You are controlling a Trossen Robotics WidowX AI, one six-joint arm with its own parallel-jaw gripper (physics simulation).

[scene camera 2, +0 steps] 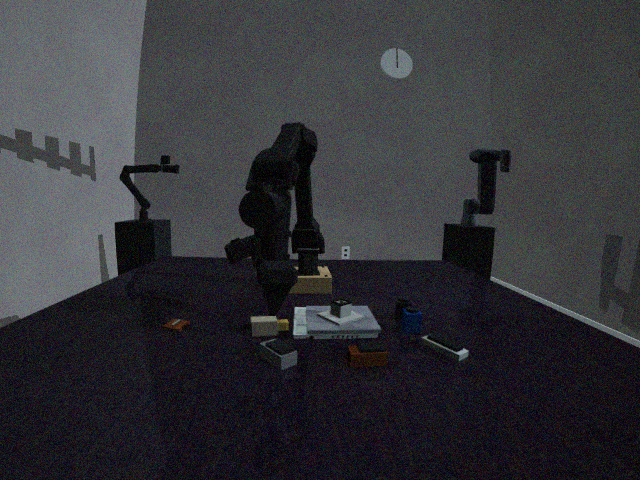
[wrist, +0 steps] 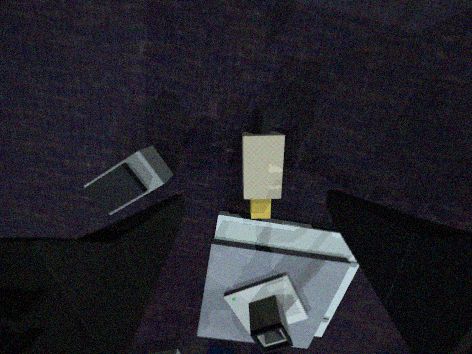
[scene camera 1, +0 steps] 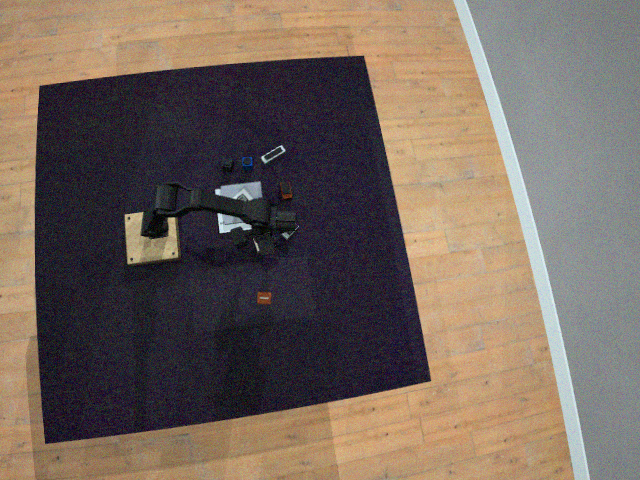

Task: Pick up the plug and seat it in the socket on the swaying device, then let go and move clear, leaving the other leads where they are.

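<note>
The plug, a cream block with a yellow tip (scene camera 1: 256, 245) (scene camera 2: 264, 326) (wrist: 263, 166), lies on the dark mat with its tip toward the near edge of the device. The device (scene camera 2: 368, 328) (wrist: 215, 295) is a pale stacked slab. A tilted white plate on it carries the dark-topped socket block (scene camera 2: 341, 308) (wrist: 266, 312). My gripper (scene camera 1: 253, 241) (scene camera 2: 276, 310) (wrist: 254, 198) is open and empty, low over the plug. In the wrist view the plug lies between the two fingers' lines, its long side running across the gap. In scene view 1 the fingers mostly hide it.
A grey box (scene camera 2: 287, 359) (wrist: 156, 162) lies near the plug. An orange box (scene camera 1: 285, 191) (scene camera 2: 367, 358), a blue block (scene camera 1: 247, 162) (scene camera 2: 412, 321), a black block (scene camera 1: 227, 165) and a white-rimmed strip (scene camera 2: 459, 355) lie around the device. An orange tile (scene camera 1: 264, 301) (scene camera 2: 176, 324) lies farther off.
</note>
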